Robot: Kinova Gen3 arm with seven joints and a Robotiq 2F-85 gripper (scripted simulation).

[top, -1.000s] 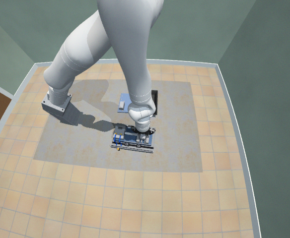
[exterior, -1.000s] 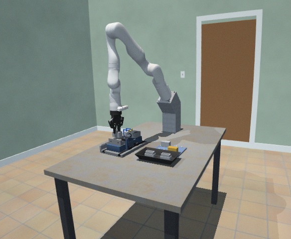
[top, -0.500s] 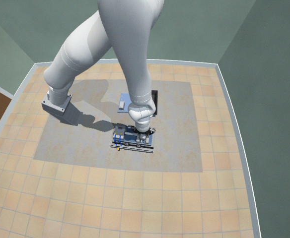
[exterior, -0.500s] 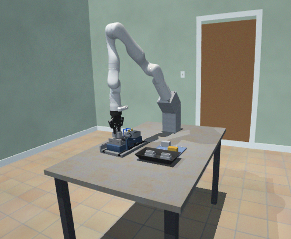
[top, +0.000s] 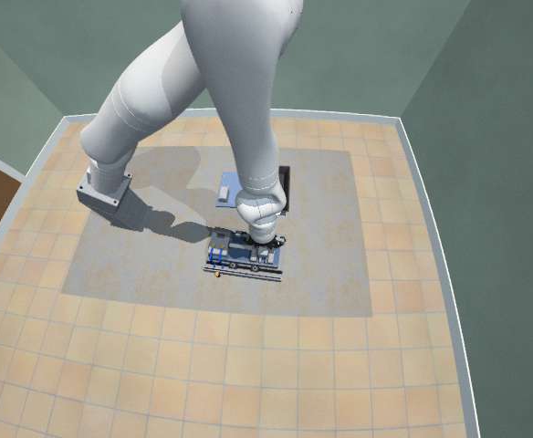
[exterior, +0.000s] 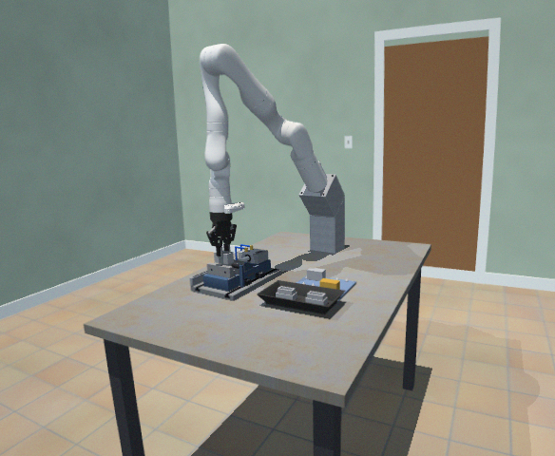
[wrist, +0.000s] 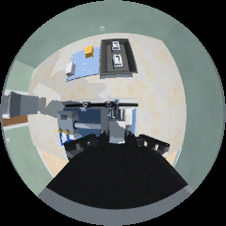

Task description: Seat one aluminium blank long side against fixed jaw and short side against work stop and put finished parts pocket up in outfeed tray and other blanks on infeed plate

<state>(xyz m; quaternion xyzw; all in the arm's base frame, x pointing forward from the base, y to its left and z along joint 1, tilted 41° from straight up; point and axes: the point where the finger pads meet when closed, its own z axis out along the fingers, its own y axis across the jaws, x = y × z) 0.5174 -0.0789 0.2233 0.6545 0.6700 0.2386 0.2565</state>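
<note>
The fixed jaw lies 30 mm ahead of my hand, 10 mm to the left of it and 60 mm below it. Round my hand: vise 70 mm behind, 100 mm below; then work stop 50 mm to the left, 50 mm below; then hose end block 170 mm behind, 60 mm below.
</note>
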